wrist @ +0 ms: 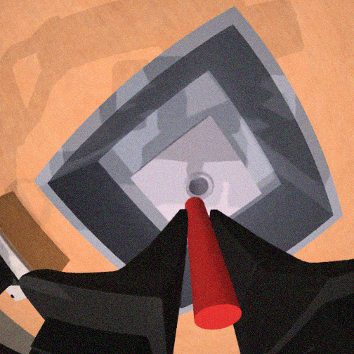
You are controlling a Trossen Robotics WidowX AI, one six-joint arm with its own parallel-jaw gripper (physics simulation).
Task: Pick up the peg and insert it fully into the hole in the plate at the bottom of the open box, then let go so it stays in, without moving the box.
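The red peg is held between the two black fingers of my gripper, which is shut on it. The peg's far tip shows just below the hole in this view. The hole is a dark round opening with a pale ring around it, in the light plate at the bottom of the open grey box. The gripper and peg hang over the near part of the box. How far the tip is above the plate is hard to tell. The fingers hide part of the box's near walls.
A brown block with a whitish metal side stands on the orange table at the left, partly hidden by the gripper's left finger. The box walls rise around the plate on all sides. Shadows of the arm lie across the table and box.
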